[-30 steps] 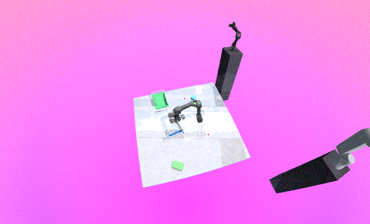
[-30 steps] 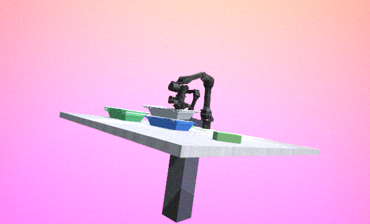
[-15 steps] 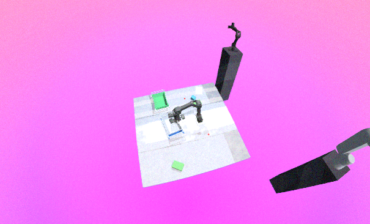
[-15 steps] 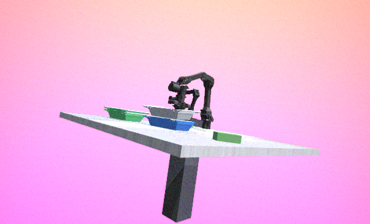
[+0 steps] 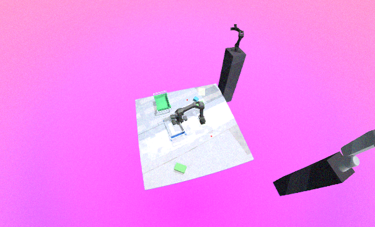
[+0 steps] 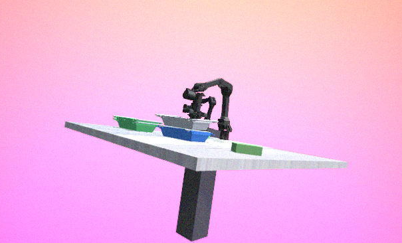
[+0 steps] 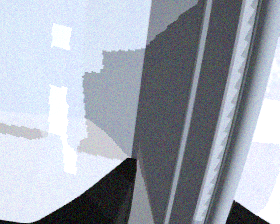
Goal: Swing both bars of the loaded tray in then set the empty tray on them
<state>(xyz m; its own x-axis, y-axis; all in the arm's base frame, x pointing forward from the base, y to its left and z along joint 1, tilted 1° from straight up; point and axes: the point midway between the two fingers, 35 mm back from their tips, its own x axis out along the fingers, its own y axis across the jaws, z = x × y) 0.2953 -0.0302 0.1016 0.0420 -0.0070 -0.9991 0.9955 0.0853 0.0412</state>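
The grey tray is 80 mm ahead of my gripper tip, 30 mm above it and 10 mm to the left of it. Also, from my gripper tip: white block: 490 mm to the right, 490 mm behind, 80 mm below; cyan block: 360 mm to the right, 350 mm behind, 60 mm below.
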